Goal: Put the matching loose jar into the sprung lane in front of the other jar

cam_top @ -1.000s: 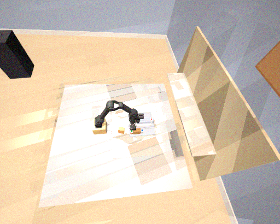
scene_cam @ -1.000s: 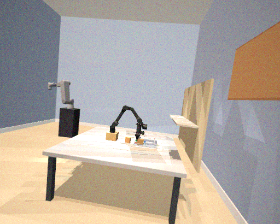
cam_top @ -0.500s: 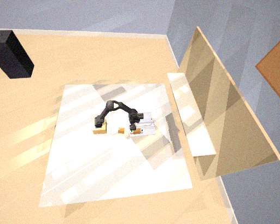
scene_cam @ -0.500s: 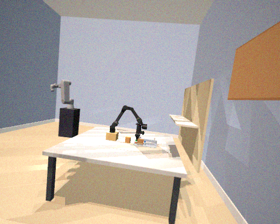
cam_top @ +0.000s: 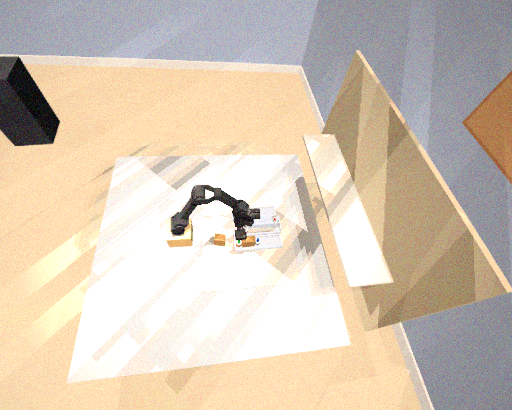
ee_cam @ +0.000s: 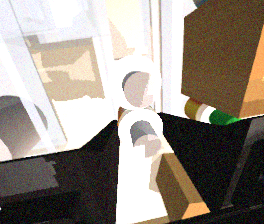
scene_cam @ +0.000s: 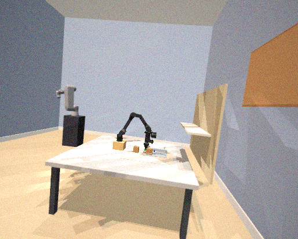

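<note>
Now: the brown block 120 mm behind my gripper tip and 40 mm to the right of it.
</note>
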